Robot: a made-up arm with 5 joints.
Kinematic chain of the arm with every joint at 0, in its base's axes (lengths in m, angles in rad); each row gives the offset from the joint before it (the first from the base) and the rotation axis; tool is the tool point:
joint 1: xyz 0 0 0.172 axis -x
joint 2: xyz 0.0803 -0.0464 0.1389 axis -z
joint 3: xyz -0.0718 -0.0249 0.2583 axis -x
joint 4: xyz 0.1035 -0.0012 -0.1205 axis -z
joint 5: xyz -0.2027 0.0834 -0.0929 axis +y
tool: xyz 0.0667 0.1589 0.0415
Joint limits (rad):
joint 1: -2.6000..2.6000
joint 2: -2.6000..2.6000
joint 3: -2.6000..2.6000
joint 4: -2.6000..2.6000
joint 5: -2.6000..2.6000
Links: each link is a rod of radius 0.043 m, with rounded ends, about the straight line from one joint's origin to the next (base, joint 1, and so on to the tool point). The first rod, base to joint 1, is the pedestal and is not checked.
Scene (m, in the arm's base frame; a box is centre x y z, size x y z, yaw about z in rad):
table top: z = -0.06
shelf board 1: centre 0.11 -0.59 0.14 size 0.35 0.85 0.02 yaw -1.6
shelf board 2: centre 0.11 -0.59 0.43 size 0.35 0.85 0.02 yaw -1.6
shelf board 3: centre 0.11 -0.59 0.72 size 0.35 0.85 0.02 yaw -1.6
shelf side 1: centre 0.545 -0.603 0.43 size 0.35 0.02 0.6 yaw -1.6
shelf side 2: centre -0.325 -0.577 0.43 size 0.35 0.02 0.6 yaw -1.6
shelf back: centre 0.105 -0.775 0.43 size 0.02 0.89 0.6 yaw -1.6
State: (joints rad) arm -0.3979 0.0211 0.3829 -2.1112 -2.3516
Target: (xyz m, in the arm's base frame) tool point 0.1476 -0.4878 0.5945
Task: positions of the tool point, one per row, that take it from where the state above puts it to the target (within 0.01 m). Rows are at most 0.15 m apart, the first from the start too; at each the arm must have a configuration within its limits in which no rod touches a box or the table.
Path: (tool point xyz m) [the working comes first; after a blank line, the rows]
Joints at the target: -0.0145 -0.1292 0.5572 -2.2301 -2.3117
Straight joint move there: touches shelf board 2.

1: 0.0425 -0.5044 0.3296
2: 0.0457 -0.4217 0.3364
3: 0.0479 -0.3354 0.3300
4: 0.0483 -0.2483 0.3101
5: 0.0783 -0.2924 0.3971
6: 0.1143 -0.3092 0.4943
7: 0.1532 -0.2965 0.5945
8: 0.1523 -0.3914 0.6056
9: 0.1476 -0.4878 0.5945

